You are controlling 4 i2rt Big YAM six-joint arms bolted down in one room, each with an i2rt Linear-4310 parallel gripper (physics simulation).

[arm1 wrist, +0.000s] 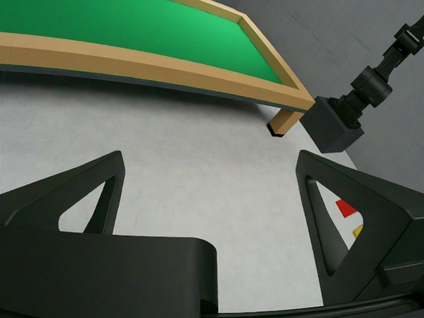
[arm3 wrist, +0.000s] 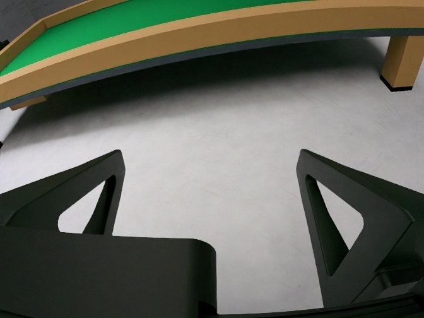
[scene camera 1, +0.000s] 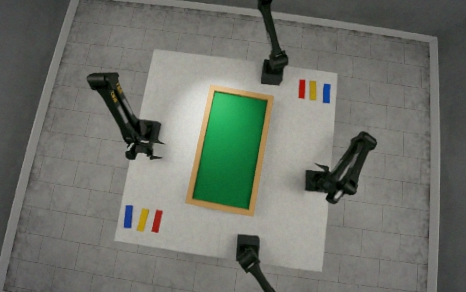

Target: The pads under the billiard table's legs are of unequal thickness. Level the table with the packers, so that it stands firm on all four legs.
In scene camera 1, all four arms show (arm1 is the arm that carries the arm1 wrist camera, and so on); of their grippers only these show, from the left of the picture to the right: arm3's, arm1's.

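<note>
The billiard table has green cloth and a wooden rim. Its leg ends in a black foot; pad thickness cannot be told. In scene camera 1, red, yellow and blue packers lie upper right; blue, yellow and red packers lie lower left. Arm1's gripper is open and empty, right of the table in scene camera 1. Arm3's gripper is open and empty, left of it. Arm2's and arm4's grippers are out of view.
In scene camera 1, one arm base stands above the table and another base below it. A dark arm base stands beyond the table corner in the arm1 wrist view. The pale mat lies under everything.
</note>
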